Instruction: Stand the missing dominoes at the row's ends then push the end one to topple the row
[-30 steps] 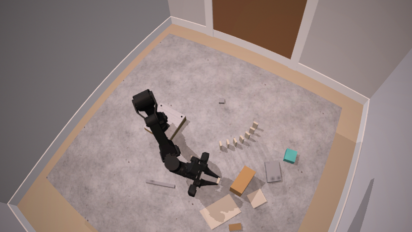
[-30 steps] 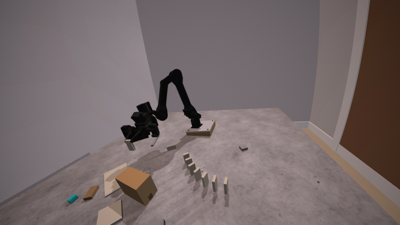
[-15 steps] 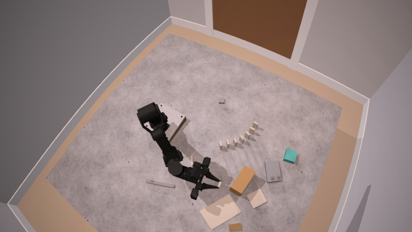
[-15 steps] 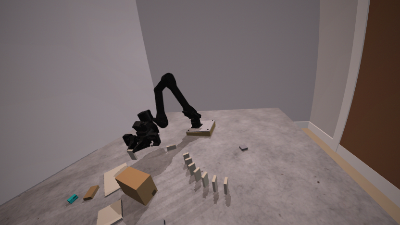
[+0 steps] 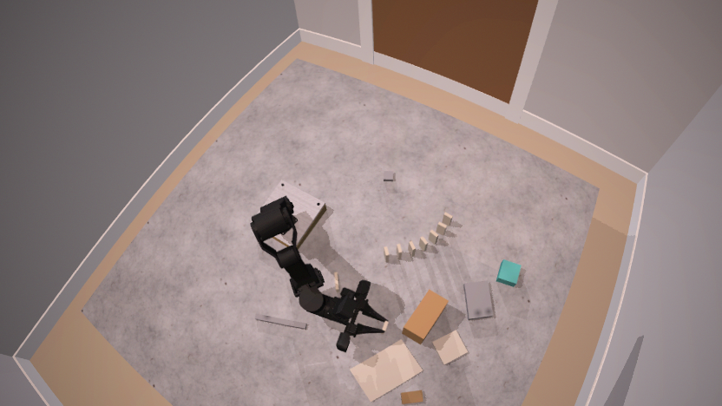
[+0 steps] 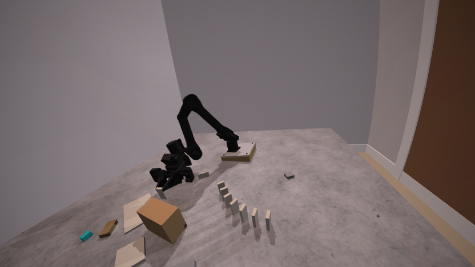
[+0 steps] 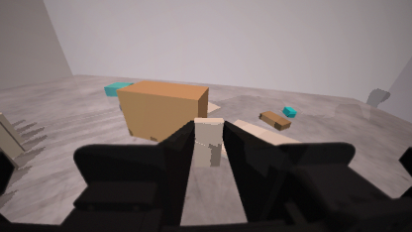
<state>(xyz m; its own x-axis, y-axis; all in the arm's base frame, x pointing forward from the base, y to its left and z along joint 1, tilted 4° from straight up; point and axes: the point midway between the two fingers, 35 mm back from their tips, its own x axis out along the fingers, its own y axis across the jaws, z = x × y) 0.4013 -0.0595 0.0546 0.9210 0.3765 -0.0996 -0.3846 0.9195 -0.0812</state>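
My gripper tip is 80 mm to the left of the cream flat panel, 70 mm short of it and 70 mm above it. From my gripper tip the other things lie so: orange box 90 mm to the left, 60 mm ahead, 30 mm below; small brown block 170 mm ahead, 100 mm to the right, 70 mm below; small cream tile 160 mm ahead, 70 mm to the left, 70 mm below.
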